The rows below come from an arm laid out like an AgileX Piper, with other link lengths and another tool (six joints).
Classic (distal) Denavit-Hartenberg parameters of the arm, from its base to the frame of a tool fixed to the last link. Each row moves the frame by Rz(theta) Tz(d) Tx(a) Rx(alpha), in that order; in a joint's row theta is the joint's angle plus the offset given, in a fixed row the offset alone. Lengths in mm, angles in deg.
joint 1: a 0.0; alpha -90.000; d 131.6; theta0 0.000
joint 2: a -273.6; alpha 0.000; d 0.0; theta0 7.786
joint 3: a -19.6; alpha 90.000; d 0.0; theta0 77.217
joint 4: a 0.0; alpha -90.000; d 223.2; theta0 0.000
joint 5: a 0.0; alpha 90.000; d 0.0; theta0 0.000
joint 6: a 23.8; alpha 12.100; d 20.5; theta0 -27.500
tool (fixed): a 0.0; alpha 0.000; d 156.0; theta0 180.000
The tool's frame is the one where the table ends.
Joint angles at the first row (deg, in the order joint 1, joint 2, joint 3, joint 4, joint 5, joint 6):
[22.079, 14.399, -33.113, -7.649, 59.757, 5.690]
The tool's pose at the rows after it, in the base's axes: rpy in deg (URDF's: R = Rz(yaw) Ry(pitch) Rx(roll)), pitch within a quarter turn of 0, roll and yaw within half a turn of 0; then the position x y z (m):
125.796 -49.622 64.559 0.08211 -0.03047 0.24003
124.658 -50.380 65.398 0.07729 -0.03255 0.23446
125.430 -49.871 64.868 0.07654 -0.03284 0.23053
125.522 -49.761 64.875 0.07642 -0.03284 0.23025
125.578 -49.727 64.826 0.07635 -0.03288 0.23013
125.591 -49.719 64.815 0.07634 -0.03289 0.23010
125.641 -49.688 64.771 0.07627 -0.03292 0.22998
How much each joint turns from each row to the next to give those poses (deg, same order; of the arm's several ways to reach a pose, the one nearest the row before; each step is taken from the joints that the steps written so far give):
[-0.002, -7.278, 2.054, 0.016, -1.664, -0.263]
[0.002, -2.886, 1.279, -0.002, 0.552, -0.062]
[0.112, -0.308, 0.524, -0.002, 0.495, -0.019]
[0.068, -0.003, 0.001, 0.001, 0.120, -0.046]
[0.000, 0.002, -0.001, -0.001, 0.050, 0.001]
[0.003, 0.001, 0.000, -0.002, 0.010, 0.002]
[-0.006, -0.002, 0.001, 0.005, 0.045, -0.005]

